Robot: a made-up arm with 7 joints. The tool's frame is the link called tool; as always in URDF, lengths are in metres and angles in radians. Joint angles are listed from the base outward. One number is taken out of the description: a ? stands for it. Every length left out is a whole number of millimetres.
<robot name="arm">
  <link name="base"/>
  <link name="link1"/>
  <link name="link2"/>
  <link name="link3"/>
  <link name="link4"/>
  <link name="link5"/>
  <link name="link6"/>
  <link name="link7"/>
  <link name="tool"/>
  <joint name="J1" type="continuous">
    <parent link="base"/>
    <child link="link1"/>
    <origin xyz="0 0.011 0.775" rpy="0 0 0"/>
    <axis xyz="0 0 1"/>
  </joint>
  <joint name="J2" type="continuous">
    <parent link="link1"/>
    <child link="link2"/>
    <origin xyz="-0.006 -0.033 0" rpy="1.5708 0 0"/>
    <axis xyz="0 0 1"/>
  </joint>
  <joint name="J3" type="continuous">
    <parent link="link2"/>
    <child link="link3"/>
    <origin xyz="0.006 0.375 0" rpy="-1.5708 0 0"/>
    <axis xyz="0 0 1"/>
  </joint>
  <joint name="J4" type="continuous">
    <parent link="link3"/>
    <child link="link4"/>
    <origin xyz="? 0.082 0" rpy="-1.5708 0 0"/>
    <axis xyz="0 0 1"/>
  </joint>
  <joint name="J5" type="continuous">
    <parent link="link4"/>
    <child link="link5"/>
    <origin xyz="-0.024 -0.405 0" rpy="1.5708 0 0"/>
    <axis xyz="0 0 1"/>
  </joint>
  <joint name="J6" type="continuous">
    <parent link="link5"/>
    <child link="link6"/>
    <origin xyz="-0.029 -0.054 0" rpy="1.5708 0 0"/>
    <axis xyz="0 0 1"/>
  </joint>
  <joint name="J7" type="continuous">
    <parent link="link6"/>
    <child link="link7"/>
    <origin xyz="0.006 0.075 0" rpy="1.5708 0 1.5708"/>
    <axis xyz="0 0 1"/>
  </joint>
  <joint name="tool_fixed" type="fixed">
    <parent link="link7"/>
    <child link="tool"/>
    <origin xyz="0.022 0.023 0" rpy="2.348 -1.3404 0.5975"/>
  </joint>
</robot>
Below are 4 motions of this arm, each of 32 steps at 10 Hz.
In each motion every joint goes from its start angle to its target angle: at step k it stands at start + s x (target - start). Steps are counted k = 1, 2, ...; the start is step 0. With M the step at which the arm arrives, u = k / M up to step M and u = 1 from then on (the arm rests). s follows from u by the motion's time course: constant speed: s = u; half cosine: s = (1 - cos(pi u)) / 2; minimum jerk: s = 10 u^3 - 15 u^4 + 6 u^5.
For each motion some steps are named. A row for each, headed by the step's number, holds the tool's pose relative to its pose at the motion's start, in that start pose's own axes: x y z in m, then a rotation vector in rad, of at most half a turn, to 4 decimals.
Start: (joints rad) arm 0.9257 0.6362 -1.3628 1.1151 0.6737 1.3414 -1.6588
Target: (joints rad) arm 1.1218 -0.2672 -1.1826 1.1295 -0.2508 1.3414 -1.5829
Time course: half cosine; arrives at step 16
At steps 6, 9, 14, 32:
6: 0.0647 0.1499 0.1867 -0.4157 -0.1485 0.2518
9: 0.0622 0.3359 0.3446 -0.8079 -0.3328 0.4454
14: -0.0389 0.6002 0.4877 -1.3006 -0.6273 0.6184
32: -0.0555 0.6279 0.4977 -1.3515 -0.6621 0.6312

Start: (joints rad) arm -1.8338 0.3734 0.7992 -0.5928 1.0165 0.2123 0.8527
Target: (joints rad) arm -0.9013 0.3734 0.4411 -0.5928 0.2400 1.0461 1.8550
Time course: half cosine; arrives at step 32
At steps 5, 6, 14, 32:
5: -0.0270 -0.0002 0.0084 0.0723 -0.0703 0.0186
6: -0.0385 -0.0007 0.0117 0.1033 -0.0999 0.0278
14: -0.1785 -0.0217 0.0411 0.4940 -0.4455 0.2071
32: -0.3890 -0.1199 0.0481 1.0953 -0.9430 0.7986

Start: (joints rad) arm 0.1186 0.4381 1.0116 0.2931 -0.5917 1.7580 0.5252
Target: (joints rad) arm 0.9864 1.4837 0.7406 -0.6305 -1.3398 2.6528 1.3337
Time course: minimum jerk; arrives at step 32
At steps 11, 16, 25, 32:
11: -0.0773 0.0286 0.2743 0.1747 -0.6029 0.1345
16: -0.2899 -0.0320 0.5392 0.2577 -1.3276 0.2911
25: -0.7557 -0.1926 0.6669 -0.1756 -2.2667 0.4127
32: -0.8369 -0.2118 0.6516 -0.3292 -2.3723 0.3973

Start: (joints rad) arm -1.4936 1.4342 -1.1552 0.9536 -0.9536 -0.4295 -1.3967
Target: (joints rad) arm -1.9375 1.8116 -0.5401 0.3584 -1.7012 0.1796 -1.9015
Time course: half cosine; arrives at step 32
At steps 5, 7, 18, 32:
5: -0.0354 0.0225 -0.0265 0.0026 0.0029 -0.0933
7: -0.0665 0.0462 -0.0514 0.0069 0.0087 -0.1781
18: -0.2472 0.3596 -0.2696 0.1411 0.1793 -0.8460
32: -0.2278 0.6882 -0.4075 0.3882 0.4233 -1.2103

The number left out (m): 0.033
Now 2 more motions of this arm.
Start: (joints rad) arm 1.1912 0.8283 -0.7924 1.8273 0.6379 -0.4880 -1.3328
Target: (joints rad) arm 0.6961 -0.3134 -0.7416 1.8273 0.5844 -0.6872 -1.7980
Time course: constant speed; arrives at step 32
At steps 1, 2, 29, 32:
1: 0.0065 -0.0091 -0.0036 0.0197 0.0202 0.0058
2: 0.0128 -0.0183 -0.0078 0.0398 0.0396 0.0119
29: 0.0715 -0.1599 -0.3355 0.7206 0.1982 0.2255
32: 0.0678 -0.1522 -0.3869 0.8041 0.1695 0.2460

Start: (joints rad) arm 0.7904 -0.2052 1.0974 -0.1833 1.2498 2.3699 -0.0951
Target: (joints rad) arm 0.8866 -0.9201 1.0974 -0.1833 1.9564 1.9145 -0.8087
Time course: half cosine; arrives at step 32
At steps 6, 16, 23, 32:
6: 0.0248 -0.0377 0.0088 -0.0623 0.0092 -0.0599
16: 0.1165 -0.2326 0.0768 -0.3059 0.0759 -0.3275
23: 0.1491 -0.3825 0.1533 -0.4249 0.1313 -0.4918
32: 0.1530 -0.4655 0.2054 -0.4721 0.1556 -0.5683

